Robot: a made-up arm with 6 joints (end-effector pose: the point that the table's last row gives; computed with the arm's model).
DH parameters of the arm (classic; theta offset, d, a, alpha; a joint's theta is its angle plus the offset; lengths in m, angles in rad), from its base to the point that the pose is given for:
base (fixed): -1.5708 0.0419 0 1.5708
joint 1: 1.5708 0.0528 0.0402 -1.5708
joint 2: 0 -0.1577 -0.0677 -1.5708
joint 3: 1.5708 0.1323 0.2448 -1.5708
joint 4: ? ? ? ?
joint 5: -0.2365 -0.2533 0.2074 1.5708
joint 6: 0 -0.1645 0.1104 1.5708
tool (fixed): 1.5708 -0.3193 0 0
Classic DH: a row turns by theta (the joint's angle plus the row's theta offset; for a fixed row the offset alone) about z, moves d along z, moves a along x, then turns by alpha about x.
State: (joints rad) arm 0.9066 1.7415 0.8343 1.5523 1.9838 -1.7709
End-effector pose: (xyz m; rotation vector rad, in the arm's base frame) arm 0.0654 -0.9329 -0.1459 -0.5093 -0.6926 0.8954
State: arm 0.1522 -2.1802 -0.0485 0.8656 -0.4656 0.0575
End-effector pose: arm -0.0716 -0.3920 0.3924 0.3543 -2.1650 -0.0521
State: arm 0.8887 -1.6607 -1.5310 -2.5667 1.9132 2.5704
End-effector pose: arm -0.5403 -0.0726 -0.3798 0.1180 -0.5601 0.8386
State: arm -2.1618 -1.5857 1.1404 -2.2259 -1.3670 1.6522
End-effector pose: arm 0.3443 0.2580 -0.3811 -0.5532 -0.7530 0.8899
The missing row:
joint 4: 0.2365 0 -0.391 0
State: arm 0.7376 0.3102 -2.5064 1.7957 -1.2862 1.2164
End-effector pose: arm 0.3174 0.0737 -0.0260 -1.9330 -0.1256 0.4587
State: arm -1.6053 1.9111 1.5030 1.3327 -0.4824 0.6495
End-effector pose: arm -0.4106 0.1951 -0.0543 -0.5767 -2.8894 0.8623
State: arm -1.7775 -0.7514 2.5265 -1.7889 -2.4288 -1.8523
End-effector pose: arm -0.2535 0.7276 -0.3449 1.3085 -0.2690 1.7160
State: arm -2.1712 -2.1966 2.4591 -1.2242 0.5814 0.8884
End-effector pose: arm 0.2389 0.1174 0.0994 0.2833 2.2111 -1.1217
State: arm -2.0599 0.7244 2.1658 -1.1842 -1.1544 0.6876
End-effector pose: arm -0.1184 0.0521 -0.0035 -1.3905 1.8318 0.5705
